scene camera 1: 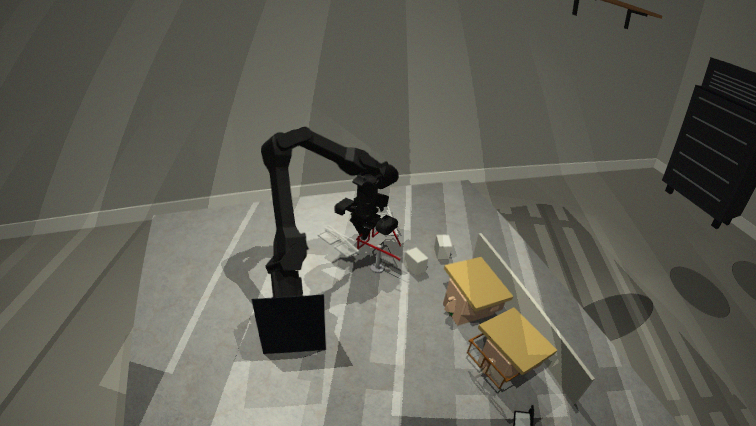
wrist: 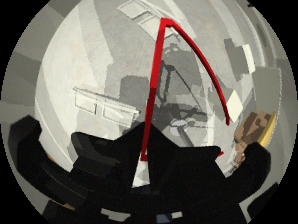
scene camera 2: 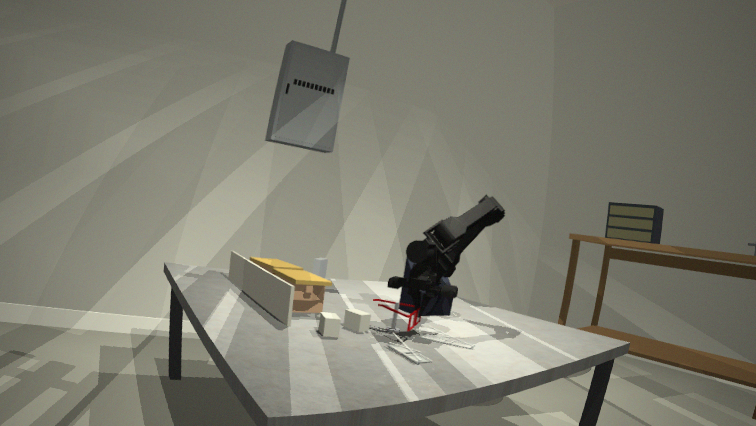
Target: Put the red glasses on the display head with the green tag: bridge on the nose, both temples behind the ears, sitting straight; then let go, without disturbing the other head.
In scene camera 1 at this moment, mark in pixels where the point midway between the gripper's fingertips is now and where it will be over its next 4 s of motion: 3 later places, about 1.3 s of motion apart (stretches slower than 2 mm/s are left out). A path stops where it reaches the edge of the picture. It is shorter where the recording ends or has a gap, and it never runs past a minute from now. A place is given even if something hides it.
My gripper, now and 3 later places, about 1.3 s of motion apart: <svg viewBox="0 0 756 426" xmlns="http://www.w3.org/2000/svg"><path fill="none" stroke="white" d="M363 239L363 227L353 244L346 247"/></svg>
